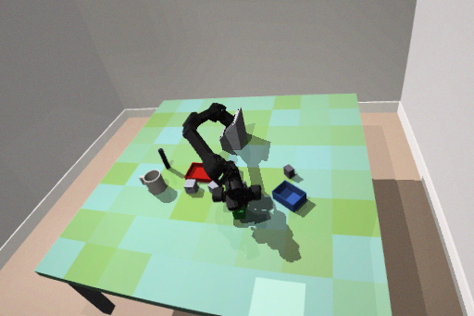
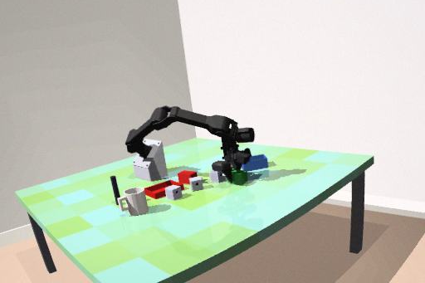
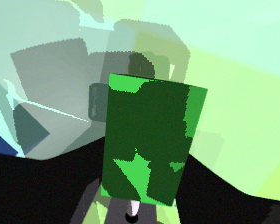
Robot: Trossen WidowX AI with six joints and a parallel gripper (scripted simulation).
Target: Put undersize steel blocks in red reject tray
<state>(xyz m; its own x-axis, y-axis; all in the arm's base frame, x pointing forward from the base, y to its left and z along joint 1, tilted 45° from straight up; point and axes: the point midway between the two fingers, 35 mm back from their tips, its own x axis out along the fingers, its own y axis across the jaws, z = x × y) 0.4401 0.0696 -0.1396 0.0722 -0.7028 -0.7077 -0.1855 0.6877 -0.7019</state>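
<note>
Right now my gripper tip is 1 cm past the green GO gauge and 2 cm below it. Round my gripper tip: steel block 9 cm behind, 2 cm to the right, 1 cm above; then blue tray 7 cm behind, 19 cm to the left; then darker grey block 21 cm behind, 17 cm to the left, 1 cm above.
</note>
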